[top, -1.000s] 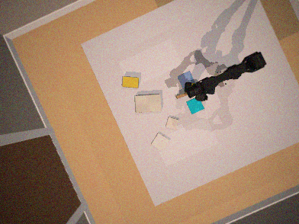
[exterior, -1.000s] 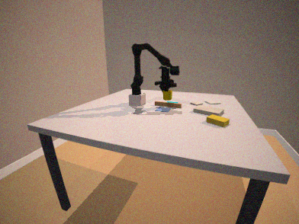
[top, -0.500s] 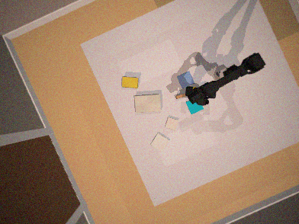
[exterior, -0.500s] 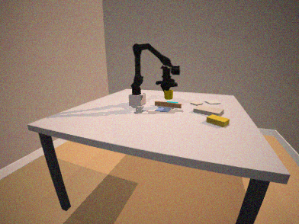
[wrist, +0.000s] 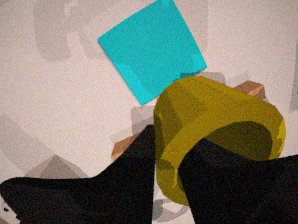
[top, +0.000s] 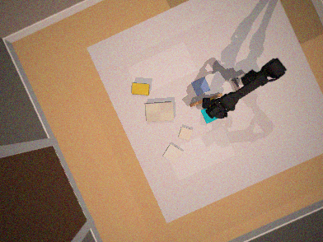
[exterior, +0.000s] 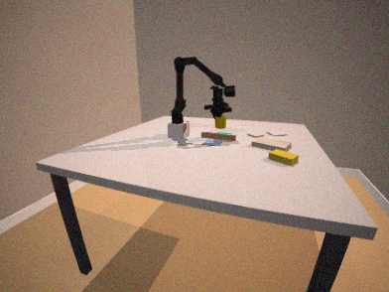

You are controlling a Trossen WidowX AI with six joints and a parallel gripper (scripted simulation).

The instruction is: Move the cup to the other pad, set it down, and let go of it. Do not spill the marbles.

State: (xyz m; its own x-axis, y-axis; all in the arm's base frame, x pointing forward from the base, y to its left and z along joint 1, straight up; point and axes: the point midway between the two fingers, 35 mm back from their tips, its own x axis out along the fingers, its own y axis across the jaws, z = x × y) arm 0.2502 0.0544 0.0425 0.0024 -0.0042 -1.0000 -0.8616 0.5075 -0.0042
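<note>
Now: the cyan pad 10 cm below my gripper tip, 4 cm to the left of it and 3 cm ahead of it. From my gripper tip the other things lie so: thin brown wooden bar: 8 cm below, 5 cm to the right, 2 cm ahead; olive-yellow cup: 2 cm to the right, 2 cm ahead; blue pad: 15 cm to the right, 10 cm below, 1 cm ahead.
</note>
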